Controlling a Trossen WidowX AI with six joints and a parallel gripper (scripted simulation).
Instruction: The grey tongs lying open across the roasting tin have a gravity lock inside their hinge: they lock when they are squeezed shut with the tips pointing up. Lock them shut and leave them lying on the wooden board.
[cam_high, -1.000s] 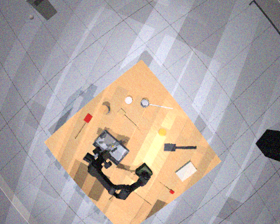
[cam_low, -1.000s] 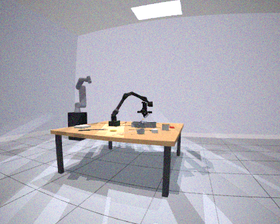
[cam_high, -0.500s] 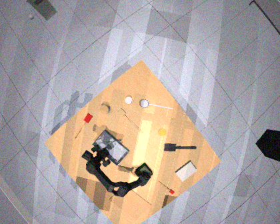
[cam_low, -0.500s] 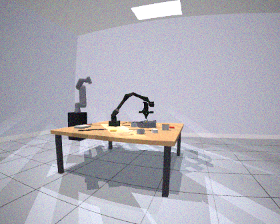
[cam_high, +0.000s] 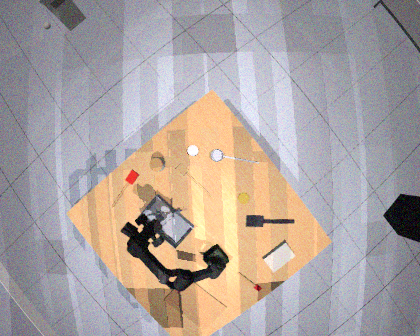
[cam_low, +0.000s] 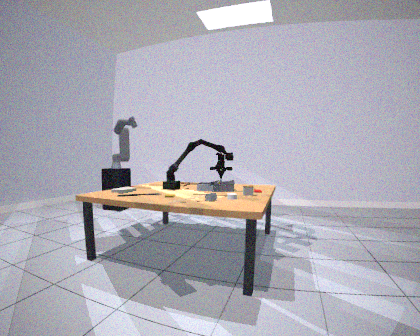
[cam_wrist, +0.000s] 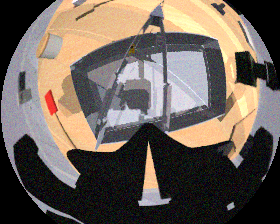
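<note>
The grey roasting tin is 70 mm below my gripper tip, 40 mm to the right of it and 30 mm behind it. Also, from my gripper tip: white disc: 470 mm to the right, 160 mm ahead, 80 mm below; yellow disc: 480 mm to the right, 270 mm behind, 90 mm below; red-headed spatula: 310 mm ahead, 90 mm below.
</note>
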